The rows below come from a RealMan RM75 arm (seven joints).
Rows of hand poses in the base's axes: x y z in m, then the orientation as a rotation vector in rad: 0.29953, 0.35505, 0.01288, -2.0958, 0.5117, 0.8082; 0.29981, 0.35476, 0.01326, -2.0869, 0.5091, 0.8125; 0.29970, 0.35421, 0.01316, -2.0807, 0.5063, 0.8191; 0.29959, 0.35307, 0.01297, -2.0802, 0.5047, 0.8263; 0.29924, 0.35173, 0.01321, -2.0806, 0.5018, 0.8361; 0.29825, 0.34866, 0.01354, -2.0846, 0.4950, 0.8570; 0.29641, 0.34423, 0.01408, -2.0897, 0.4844, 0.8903; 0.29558, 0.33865, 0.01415, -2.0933, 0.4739, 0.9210; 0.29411, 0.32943, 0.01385, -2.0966, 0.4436, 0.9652; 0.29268, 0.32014, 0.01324, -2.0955, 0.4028, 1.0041; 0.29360, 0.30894, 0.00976, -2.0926, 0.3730, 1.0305; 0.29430, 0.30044, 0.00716, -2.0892, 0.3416, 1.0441; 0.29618, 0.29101, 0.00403, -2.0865, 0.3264, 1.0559; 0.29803, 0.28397, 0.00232, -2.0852, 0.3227, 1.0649; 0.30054, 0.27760, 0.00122, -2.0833, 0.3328, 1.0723; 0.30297, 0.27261, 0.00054, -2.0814, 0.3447, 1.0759
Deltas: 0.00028, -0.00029, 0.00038, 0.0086, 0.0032, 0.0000; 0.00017, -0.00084, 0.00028, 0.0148, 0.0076, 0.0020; 0.00006, -0.00198, 0.00009, 0.0155, 0.0123, 0.0058; -0.00029, -0.00332, 0.00033, 0.0156, 0.0182, 0.0117; -0.00128, -0.00639, 0.00066, 0.0133, 0.0302, 0.0258; -0.00312, -0.01082, 0.00120, 0.0105, 0.0495, 0.0478; -0.00395, -0.01640, 0.00127, 0.0087, 0.0672, 0.0681; -0.00542, -0.02562, 0.00097, 0.0131, 0.0876, 0.1059; -0.00685, -0.03491, 0.00036, 0.0249, 0.1014, 0.1466; -0.00593, -0.04611, -0.00312, 0.0350, 0.1104, 0.1749; -0.00523, -0.05461, -0.00572, 0.0473, 0.1099, 0.1989; -0.00335, -0.06404, -0.00885, 0.0534, 0.1135, 0.2123; -0.00150, -0.07108, -0.01056, 0.0547, 0.1189, 0.2179; 0.00101, -0.07745, -0.01166, 0.0520, 0.1278, 0.2140; 0.00344, -0.08244, -0.01234, 0.0491, 0.1346, 0.2074
